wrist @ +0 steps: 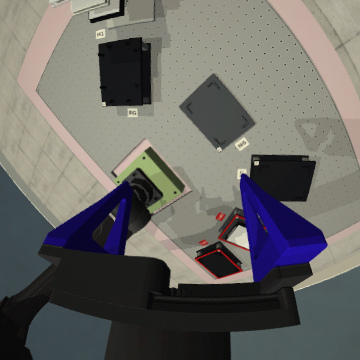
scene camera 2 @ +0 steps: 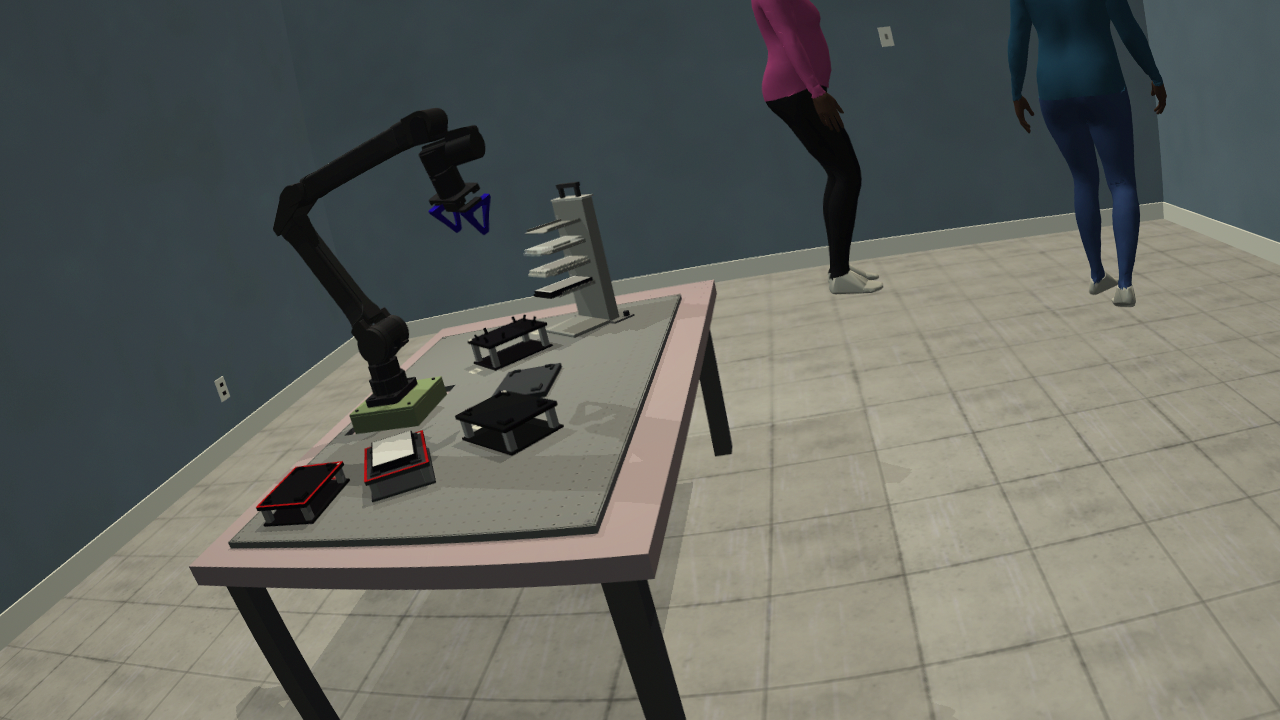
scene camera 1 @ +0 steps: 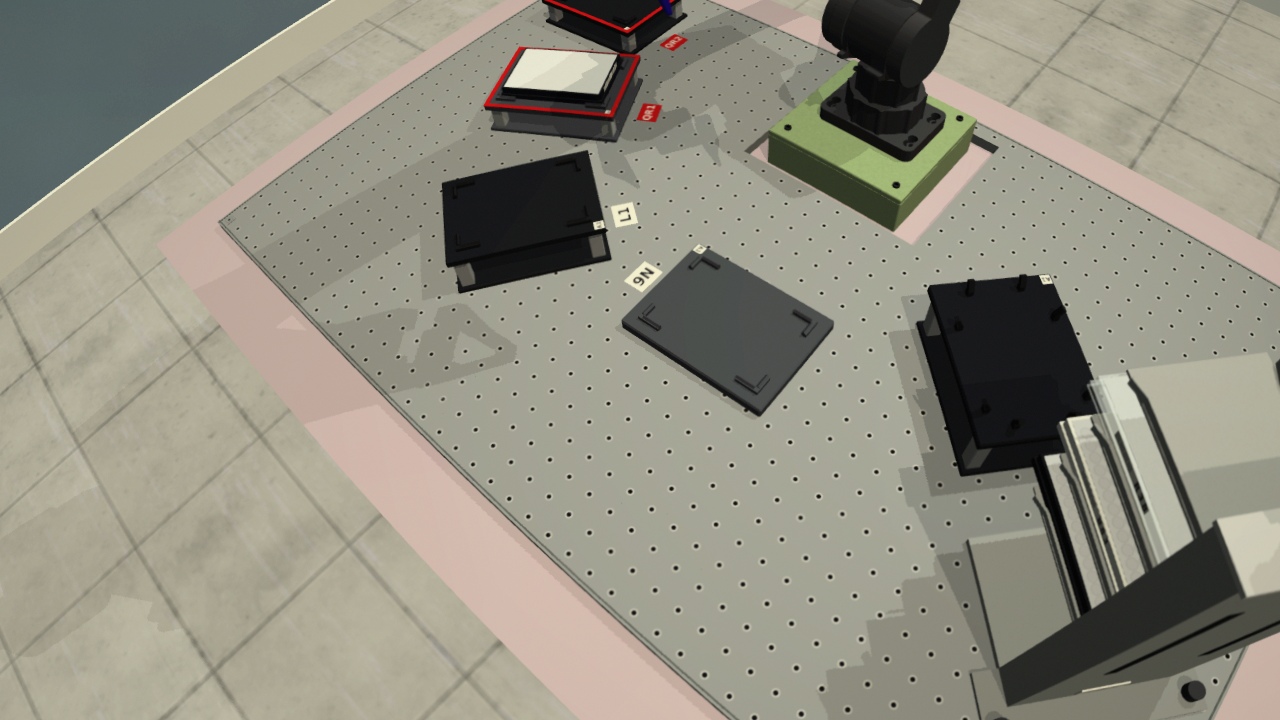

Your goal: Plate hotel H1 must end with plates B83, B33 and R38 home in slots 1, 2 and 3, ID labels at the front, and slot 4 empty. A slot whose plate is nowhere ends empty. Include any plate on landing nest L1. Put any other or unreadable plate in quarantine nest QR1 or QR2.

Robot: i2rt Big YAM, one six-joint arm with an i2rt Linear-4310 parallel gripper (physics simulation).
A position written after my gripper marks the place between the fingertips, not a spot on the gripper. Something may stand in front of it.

Observation:
My gripper (scene camera 2: 472,232) is open, holding nothing. I also see a flat dark nest labelled N6 (scene camera 1: 746,338).
My gripper also shows in the wrist view (wrist: 182,182). The flat dark nest labelled N6 also shows in the wrist view (wrist: 212,108) and in scene camera 2 (scene camera 2: 537,381).

